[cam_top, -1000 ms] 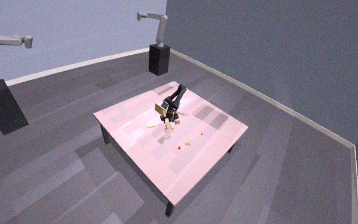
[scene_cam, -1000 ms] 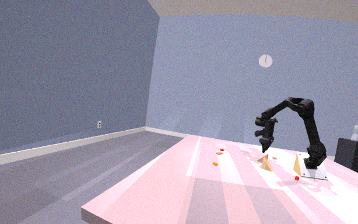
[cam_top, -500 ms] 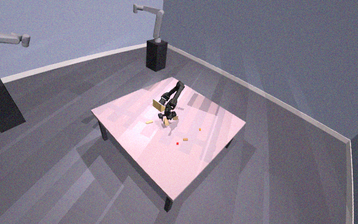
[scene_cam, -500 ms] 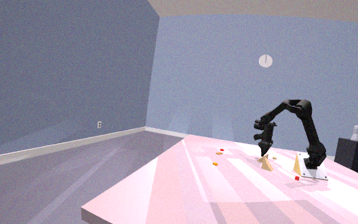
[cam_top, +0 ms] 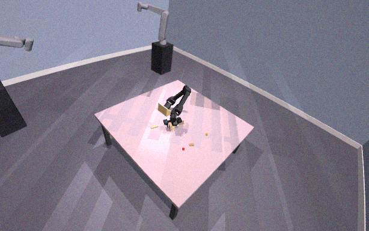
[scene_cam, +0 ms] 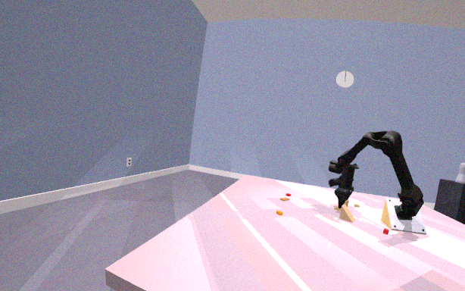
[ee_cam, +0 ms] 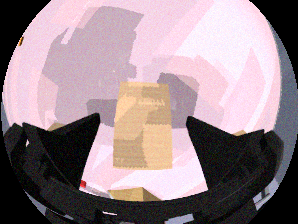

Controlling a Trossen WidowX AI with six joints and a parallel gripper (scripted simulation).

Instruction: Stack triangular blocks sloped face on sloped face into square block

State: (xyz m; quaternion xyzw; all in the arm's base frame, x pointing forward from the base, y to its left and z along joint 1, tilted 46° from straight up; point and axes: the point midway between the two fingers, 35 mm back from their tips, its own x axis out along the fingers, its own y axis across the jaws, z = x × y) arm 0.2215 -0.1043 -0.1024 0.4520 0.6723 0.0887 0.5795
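The tan triangular block is 1 cm behind my gripper tip and 1 cm to the left of it. Round my gripper tip: red cube 10 cm behind, 24 cm to the left, 1 cm below; orange bit 32 cm ahead, 19 cm to the left, 1 cm below.
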